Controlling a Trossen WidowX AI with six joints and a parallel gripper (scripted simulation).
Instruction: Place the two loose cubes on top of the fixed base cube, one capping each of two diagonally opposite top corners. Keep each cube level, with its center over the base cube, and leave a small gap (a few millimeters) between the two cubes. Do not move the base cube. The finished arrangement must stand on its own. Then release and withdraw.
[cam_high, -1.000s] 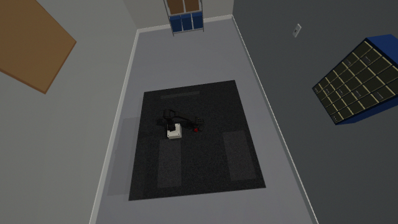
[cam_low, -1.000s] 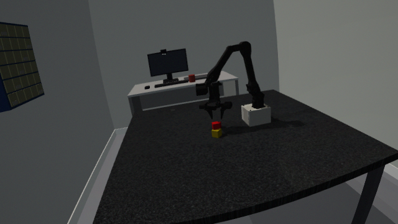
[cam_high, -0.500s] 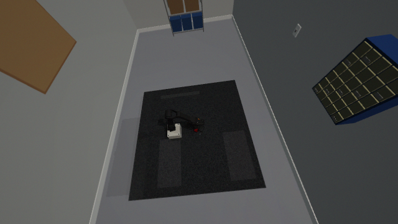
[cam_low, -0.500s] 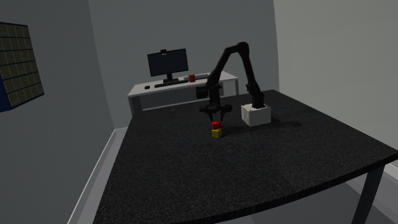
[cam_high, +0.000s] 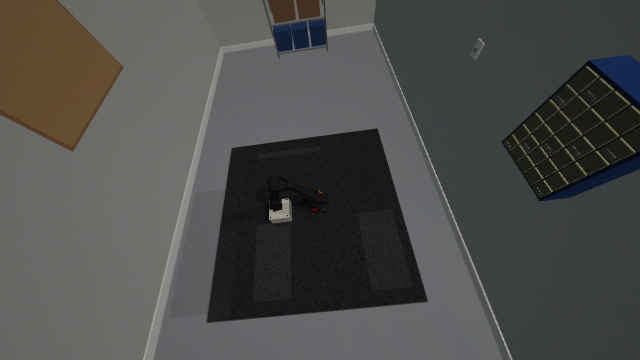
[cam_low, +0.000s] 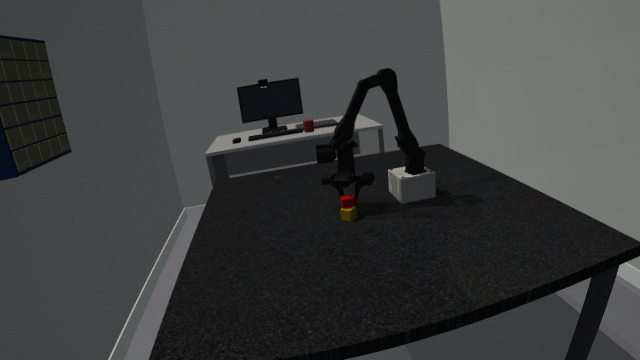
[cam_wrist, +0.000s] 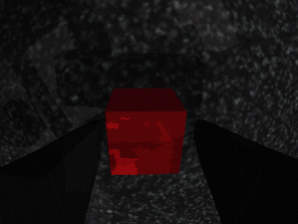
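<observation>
Now: the red cube 80 mm to the left of my gripper tip, 40 mm ahead of it and 40 mm above it. Round my gripper tip: yellow base cube 100 mm to the left, 50 mm ahead.
</observation>
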